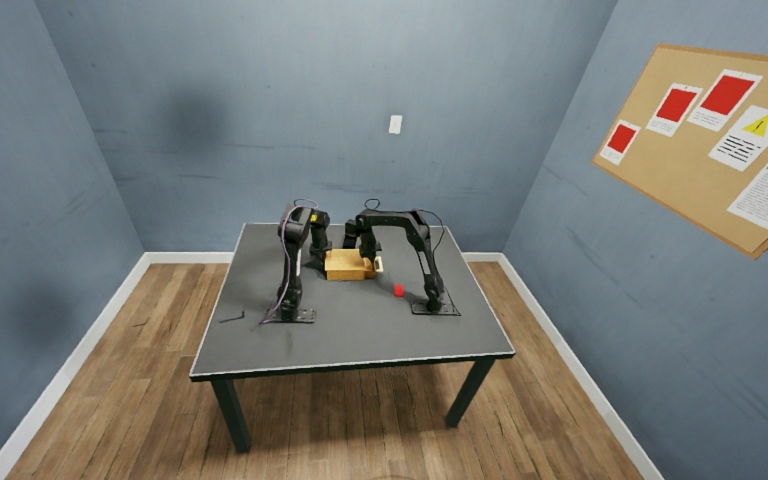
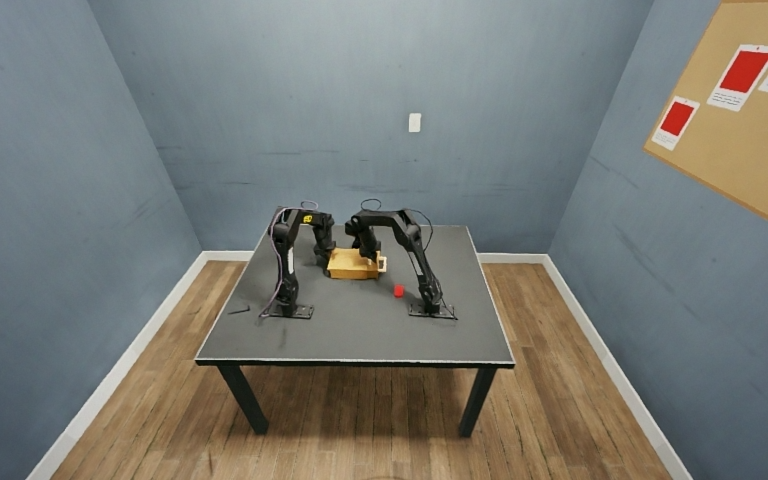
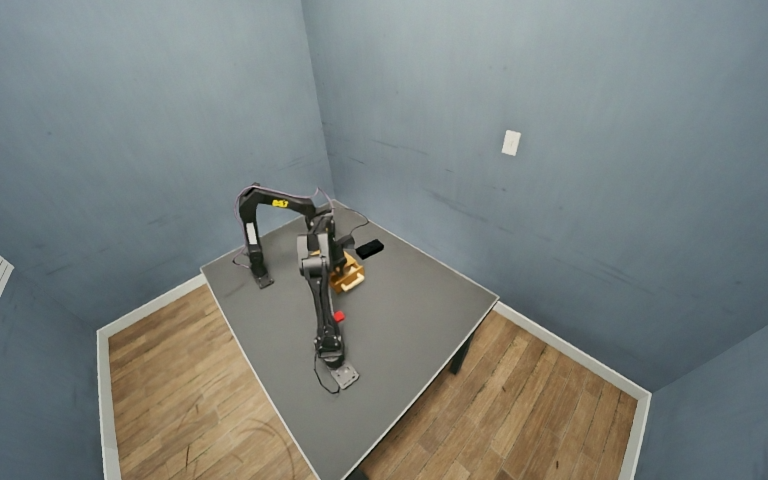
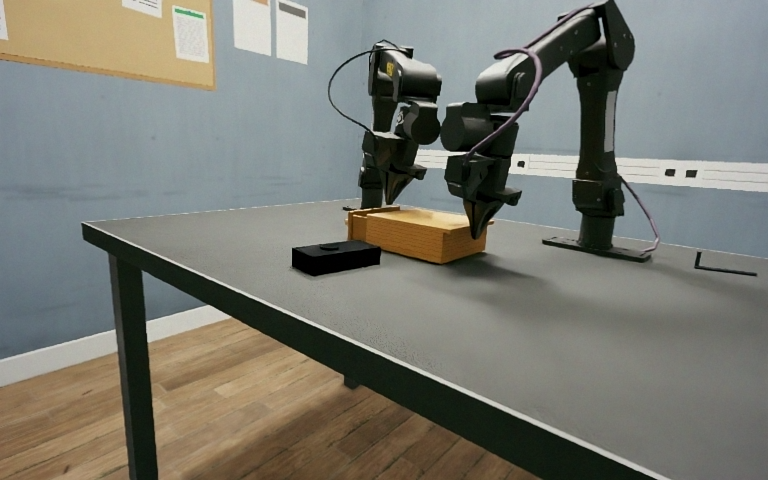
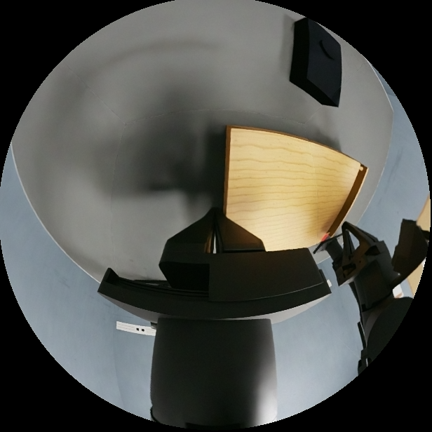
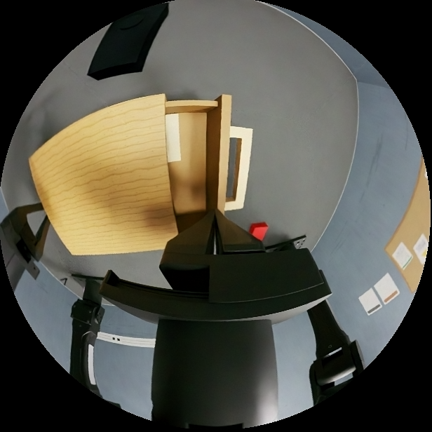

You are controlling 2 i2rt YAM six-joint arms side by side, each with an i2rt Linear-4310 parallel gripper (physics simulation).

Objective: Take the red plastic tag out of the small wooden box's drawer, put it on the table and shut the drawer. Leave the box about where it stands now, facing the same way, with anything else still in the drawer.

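Observation:
The wooden box stands on the table. Its drawer is partly open, with a pale flat piece inside and a cream handle on its front. The red tag lies on the table near the right arm's base. My left gripper is shut and empty, its tips at the box's end opposite the drawer. My right gripper is shut and empty, its tips above or at the drawer front; contact is unclear.
A black block lies on the table beyond the box. A thin dark L-shaped tool lies on the table beside the left arm's base. The arms stand close together over the box.

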